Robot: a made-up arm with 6 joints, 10 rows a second.
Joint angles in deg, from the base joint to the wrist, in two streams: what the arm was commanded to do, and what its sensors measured. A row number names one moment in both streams.
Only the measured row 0 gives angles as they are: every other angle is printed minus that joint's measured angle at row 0.
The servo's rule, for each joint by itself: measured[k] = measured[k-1] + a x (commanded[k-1-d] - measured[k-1]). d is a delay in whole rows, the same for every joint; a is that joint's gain. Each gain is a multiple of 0.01, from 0.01 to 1. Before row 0 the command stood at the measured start. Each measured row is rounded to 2 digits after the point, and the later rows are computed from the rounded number. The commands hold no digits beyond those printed.
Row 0, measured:
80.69, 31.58, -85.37, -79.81, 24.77, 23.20
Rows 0 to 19, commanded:
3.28, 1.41, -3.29, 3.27, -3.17, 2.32
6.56, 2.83, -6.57, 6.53, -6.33, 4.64
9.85, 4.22, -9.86, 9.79, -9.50, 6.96
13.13, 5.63, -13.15, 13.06, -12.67, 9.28
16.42, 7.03, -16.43, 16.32, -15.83, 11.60
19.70, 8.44, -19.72, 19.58, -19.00, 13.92
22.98, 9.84, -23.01, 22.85, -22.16, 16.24
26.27, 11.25, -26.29, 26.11, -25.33, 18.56
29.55, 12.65, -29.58, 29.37, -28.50, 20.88
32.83, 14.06, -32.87, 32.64, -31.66, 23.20
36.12, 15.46, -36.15, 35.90, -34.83, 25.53
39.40, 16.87, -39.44, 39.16, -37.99, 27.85
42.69, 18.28, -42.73, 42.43, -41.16, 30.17
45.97, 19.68, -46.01, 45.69, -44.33, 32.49
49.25, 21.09, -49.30, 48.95, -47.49, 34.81
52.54, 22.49, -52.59, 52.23, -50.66, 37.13
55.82, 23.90, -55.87, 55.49, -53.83, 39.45
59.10, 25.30, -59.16, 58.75, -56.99, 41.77
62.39, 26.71, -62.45, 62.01, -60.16, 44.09
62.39, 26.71, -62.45, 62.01, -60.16, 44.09
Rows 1 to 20, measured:
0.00, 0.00, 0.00, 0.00, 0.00, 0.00
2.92, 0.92, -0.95, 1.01, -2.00, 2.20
6.16, 2.16, -2.58, 2.72, -4.73, 4.52
9.44, 3.50, -4.69, 4.91, -7.74, 6.84
12.72, 4.88, -7.14, 7.44, -10.85, 9.16
16.01, 6.28, -9.83, 10.19, -13.99, 11.48
19.29, 7.68, -12.70, 13.10, -17.15, 13.80
22.57, 9.08, -15.69, 16.12, -20.31, 16.12
25.86, 10.49, -18.76, 19.22, -23.47, 18.44
29.14, 11.89, -21.90, 22.37, -26.64, 20.76
32.42, 13.30, -25.08, 25.55, -29.80, 23.08
35.71, 14.70, -28.29, 28.76, -32.97, 25.41
38.99, 16.11, -31.52, 31.98, -36.13, 27.73
42.28, 17.52, -34.77, 35.22, -39.30, 30.05
45.56, 18.92, -38.03, 38.47, -42.47, 32.37
48.84, 20.33, -41.30, 41.72, -45.63, 34.69
52.13, 21.73, -44.57, 44.98, -48.80, 37.01
55.41, 23.14, -47.85, 48.24, -51.97, 39.33
58.69, 24.54, -51.13, 51.50, -55.13, 41.65
61.98, 25.95, -54.41, 54.76, -58.30, 43.97
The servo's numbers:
d 1
a 0.89 0.65 0.29 0.31 0.63 0.95

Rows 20 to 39, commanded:
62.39, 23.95, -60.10, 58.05, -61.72, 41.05
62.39, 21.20, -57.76, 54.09, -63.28, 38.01
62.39, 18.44, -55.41, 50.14, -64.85, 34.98
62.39, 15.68, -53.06, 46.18, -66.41, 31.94
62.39, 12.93, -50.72, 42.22, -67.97, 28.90
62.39, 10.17, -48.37, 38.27, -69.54, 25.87
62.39, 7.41, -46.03, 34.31, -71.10, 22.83
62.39, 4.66, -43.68, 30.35, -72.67, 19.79
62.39, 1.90, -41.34, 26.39, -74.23, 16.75
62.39, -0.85, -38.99, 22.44, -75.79, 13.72
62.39, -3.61, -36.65, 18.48, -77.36, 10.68
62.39, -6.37, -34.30, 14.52, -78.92, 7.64
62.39, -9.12, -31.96, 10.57, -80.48, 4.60
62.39, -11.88, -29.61, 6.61, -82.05, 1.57
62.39, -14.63, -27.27, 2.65, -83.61, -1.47
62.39, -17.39, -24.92, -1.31, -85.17, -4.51
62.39, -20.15, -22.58, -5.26, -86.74, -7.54
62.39, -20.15, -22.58, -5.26, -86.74, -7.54
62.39, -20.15, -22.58, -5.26, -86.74, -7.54
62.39, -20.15, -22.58, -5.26, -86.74, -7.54
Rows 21 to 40, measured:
62.34, 26.44, -56.74, 57.01, -59.47, 44.08
62.38, 24.82, -57.71, 57.33, -60.89, 41.20
62.39, 22.47, -57.72, 56.33, -62.40, 38.17
62.39, 19.85, -57.05, 54.41, -63.94, 35.14
62.39, 17.14, -55.89, 51.86, -65.50, 32.10
62.39, 14.40, -54.39, 48.87, -67.06, 29.06
62.39, 11.65, -52.64, 45.58, -68.62, 26.03
62.39, 8.89, -50.72, 42.09, -70.18, 22.99
62.39, 6.14, -48.68, 38.45, -71.75, 19.95
62.39, 3.38, -46.55, 34.71, -73.31, 16.91
62.39, 0.63, -44.36, 30.91, -74.87, 13.88
62.39, -2.13, -42.12, 27.06, -76.44, 10.84
62.39, -4.89, -39.85, 23.17, -78.00, 7.80
62.39, -7.64, -37.56, 19.26, -79.56, 4.76
62.39, -10.40, -35.25, 15.34, -81.13, 1.73
62.39, -13.15, -32.94, 11.41, -82.69, -1.31
62.39, -15.91, -30.61, 7.47, -84.25, -4.35
62.39, -18.67, -28.28, 3.52, -85.82, -7.38
62.39, -19.63, -26.63, 0.80, -86.40, -7.53
62.39, -19.97, -25.46, -1.08, -86.61, -7.54

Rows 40 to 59, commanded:
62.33, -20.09, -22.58, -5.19, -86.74, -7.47
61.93, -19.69, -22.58, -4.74, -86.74, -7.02
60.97, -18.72, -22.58, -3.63, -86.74, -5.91
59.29, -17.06, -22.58, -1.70, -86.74, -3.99
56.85, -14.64, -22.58, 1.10, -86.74, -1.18
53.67, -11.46, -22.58, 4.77, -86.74, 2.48
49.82, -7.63, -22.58, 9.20, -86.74, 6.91
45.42, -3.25, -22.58, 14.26, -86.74, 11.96
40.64, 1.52, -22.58, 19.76, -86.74, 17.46
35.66, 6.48, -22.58, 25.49, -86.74, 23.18
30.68, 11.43, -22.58, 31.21, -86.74, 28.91
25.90, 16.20, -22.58, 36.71, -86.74, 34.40
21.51, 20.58, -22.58, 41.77, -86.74, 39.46
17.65, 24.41, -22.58, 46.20, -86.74, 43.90
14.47, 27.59, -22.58, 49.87, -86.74, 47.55
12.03, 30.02, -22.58, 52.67, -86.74, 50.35
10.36, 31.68, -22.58, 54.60, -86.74, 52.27
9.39, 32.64, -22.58, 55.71, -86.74, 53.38
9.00, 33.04, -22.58, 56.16, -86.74, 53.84
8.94, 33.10, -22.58, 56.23, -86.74, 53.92
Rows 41 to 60, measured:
62.39, -20.09, -24.62, -2.38, -86.69, -7.54
62.34, -20.09, -24.03, -3.25, -86.72, -7.47
61.98, -19.83, -23.61, -3.71, -86.73, -7.04
61.08, -19.11, -23.31, -3.69, -86.74, -5.97
59.49, -17.78, -23.10, -3.07, -86.74, -4.09
57.14, -15.74, -22.95, -1.78, -86.74, -1.33
54.05, -12.96, -22.84, 0.25, -86.74, 2.29
50.29, -9.50, -22.76, 3.02, -86.74, 6.68
45.96, -5.44, -22.71, 6.50, -86.74, 11.70
41.23, -0.92, -22.67, 10.61, -86.74, 17.17
36.27, 3.89, -22.64, 15.22, -86.74, 22.88
31.29, 8.79, -22.62, 20.18, -86.74, 28.61
26.49, 13.61, -22.61, 25.30, -86.74, 34.11
22.06, 18.14, -22.60, 30.41, -86.74, 39.19
18.14, 22.22, -22.59, 35.30, -86.74, 43.66
14.87, 25.71, -22.59, 39.82, -86.74, 47.36
12.34, 28.51, -22.59, 43.80, -86.74, 50.20
10.58, 30.57, -22.59, 47.15, -86.74, 52.17
9.52, 31.92, -22.59, 49.80, -86.74, 53.32
9.06, 32.65, -22.59, 51.77, -86.74, 53.81

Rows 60 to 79, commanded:
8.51, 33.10, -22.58, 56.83, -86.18, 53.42
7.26, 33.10, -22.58, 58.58, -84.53, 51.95
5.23, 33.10, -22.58, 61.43, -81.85, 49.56
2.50, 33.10, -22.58, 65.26, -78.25, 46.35
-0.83, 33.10, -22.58, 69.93, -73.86, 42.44
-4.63, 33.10, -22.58, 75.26, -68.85, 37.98
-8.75, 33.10, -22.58, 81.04, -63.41, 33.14
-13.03, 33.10, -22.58, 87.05, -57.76, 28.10
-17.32, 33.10, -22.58, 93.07, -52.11, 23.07
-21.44, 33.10, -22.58, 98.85, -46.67, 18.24
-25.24, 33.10, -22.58, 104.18, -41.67, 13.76
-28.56, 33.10, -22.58, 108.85, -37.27, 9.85
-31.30, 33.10, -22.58, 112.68, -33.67, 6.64
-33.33, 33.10, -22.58, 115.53, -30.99, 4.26
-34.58, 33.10, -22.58, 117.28, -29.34, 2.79
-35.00, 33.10, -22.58, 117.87, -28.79, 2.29
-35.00, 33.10, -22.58, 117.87, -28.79, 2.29
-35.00, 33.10, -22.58, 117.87, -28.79, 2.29
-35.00, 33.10, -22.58, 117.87, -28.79, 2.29
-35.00, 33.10, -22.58, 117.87, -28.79, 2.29
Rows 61 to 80, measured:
8.95, 32.94, -22.59, 53.15, -86.74, 53.91
8.56, 33.04, -22.59, 54.29, -86.39, 53.44
7.40, 33.08, -22.59, 55.62, -85.22, 52.02
5.47, 33.09, -22.59, 57.42, -83.10, 49.68
2.83, 33.10, -22.59, 59.85, -80.04, 46.52
-0.43, 33.10, -22.59, 62.97, -76.15, 42.64
-4.17, 33.10, -22.59, 66.78, -71.55, 38.21
-8.25, 33.10, -22.59, 71.20, -66.42, 33.39
-12.50, 33.10, -22.59, 76.11, -60.96, 28.36
-16.79, 33.10, -22.59, 81.37, -55.38, 23.33
-20.93, 33.10, -22.59, 86.79, -49.89, 18.49
-24.77, 33.10, -22.59, 92.18, -44.71, 14.00
-28.14, 33.10, -22.59, 97.35, -40.02, 10.06
-30.95, 33.10, -22.59, 102.10, -36.02, 6.81
-33.07, 33.10, -22.59, 106.26, -32.85, 4.39
-34.41, 33.10, -22.59, 109.68, -30.64, 2.87
-34.94, 33.10, -22.59, 112.22, -29.47, 2.32
-34.99, 33.10, -22.59, 113.97, -29.04, 2.29
-35.00, 33.10, -22.59, 115.18, -28.88, 2.29
-35.00, 33.10, -22.59, 116.01, -28.82, 2.29

